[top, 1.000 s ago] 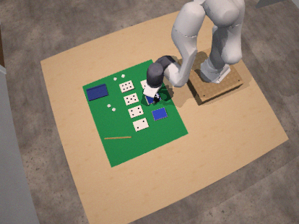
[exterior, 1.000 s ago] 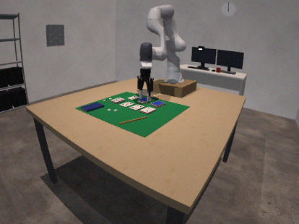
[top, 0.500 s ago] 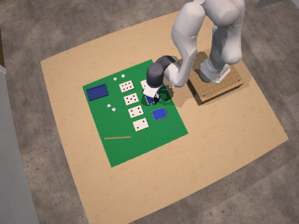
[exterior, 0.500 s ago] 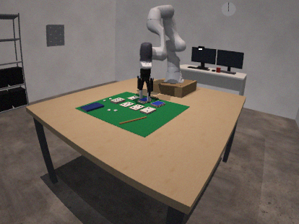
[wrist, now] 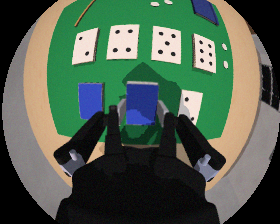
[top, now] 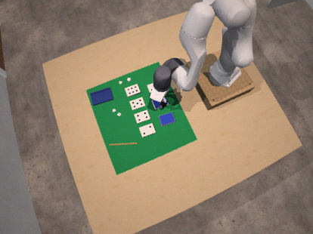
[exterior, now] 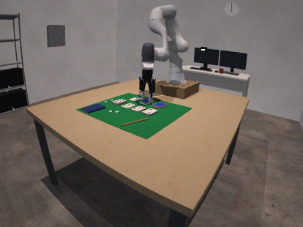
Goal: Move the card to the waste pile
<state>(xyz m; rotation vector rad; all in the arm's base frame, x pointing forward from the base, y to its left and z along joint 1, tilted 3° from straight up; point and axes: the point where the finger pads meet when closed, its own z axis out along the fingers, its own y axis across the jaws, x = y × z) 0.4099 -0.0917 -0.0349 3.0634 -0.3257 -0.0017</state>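
Now: the face-up card 30 mm behind my hand, 110 mm to the right of it and 40 mm below it. The rest, counted from my hand: wooden stick (340 mm ahead, 100 mm to the left, 40 mm below); then green mat (160 mm ahead, 10 mm to the right, 60 mm below).
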